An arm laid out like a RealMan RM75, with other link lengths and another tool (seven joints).
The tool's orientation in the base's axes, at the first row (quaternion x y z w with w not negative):
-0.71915, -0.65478, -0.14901, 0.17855
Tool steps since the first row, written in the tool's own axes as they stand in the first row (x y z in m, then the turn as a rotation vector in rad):
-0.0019, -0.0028, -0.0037, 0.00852, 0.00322, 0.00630
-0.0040, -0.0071, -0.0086, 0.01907, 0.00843, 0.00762
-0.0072, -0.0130, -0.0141, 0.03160, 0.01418, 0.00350
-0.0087, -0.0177, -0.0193, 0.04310, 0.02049, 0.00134
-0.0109, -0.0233, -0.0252, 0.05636, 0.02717, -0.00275
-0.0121, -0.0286, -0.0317, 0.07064, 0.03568, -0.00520
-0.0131, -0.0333, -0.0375, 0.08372, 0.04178, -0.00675
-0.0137, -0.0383, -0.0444, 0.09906, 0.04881, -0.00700
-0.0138, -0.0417, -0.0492, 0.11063, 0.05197, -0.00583
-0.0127, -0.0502, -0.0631, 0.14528, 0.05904, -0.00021
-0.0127, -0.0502, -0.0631, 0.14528, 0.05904, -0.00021
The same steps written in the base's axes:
-0.0029, -0.0031, 0.0026, 0.00392, 0.01016, -0.00200
-0.0073, -0.0069, 0.0063, 0.01011, 0.01972, 0.00123
-0.0134, -0.0117, 0.0101, 0.01714, 0.02854, 0.01017
-0.0181, -0.0151, 0.0144, 0.02459, 0.03729, 0.01686
-0.0238, -0.0192, 0.0190, 0.03262, 0.04670, 0.02603
-0.0290, -0.0228, 0.0246, 0.04253, 0.05761, 0.03409
-0.0337, -0.0260, 0.0296, 0.04992, 0.06805, 0.04096
-0.0386, -0.0292, 0.0358, 0.05842, 0.08101, 0.04763
-0.0419, -0.0312, 0.0403, 0.06268, 0.09157, 0.05157
-0.0500, -0.0358, 0.0537, 0.07300, 0.12434, 0.06165
-0.0500, -0.0358, 0.0537, 0.07300, 0.12434, 0.06165

